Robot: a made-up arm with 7 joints. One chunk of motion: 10 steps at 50 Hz.
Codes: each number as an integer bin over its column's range. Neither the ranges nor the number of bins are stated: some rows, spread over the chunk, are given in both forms.
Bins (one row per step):
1: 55 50 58 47 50 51 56
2: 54 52 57 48 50 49 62
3: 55 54 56 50 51 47 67
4: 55 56 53 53 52 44 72
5: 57 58 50 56 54 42 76
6: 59 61 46 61 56 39 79
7: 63 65 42 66 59 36 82
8: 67 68 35 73 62 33 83
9: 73 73 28 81 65 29 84
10: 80 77 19 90 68 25 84
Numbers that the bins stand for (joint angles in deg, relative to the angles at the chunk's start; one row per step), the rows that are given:
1: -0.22 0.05 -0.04 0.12 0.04 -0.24 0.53
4: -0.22 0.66 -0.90 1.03 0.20 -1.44 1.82
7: 1.64 1.57 -2.79 3.00 0.77 -2.82 2.63
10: 5.59 2.78 -6.74 6.64 1.49 -4.71 2.79
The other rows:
2: -0.45 0.25 -0.21 0.27 0.04 -0.59 1.01
3: -0.22 0.45 -0.38 0.58 0.12 -0.93 1.41
5: 0.24 0.86 -1.41 1.48 0.36 -1.79 2.14
6: 0.71 1.16 -2.10 2.24 0.53 -2.30 2.38
8: 2.57 1.87 -3.99 4.06 1.01 -3.33 2.71
9: 3.96 2.37 -5.19 5.27 1.25 -4.02 2.79

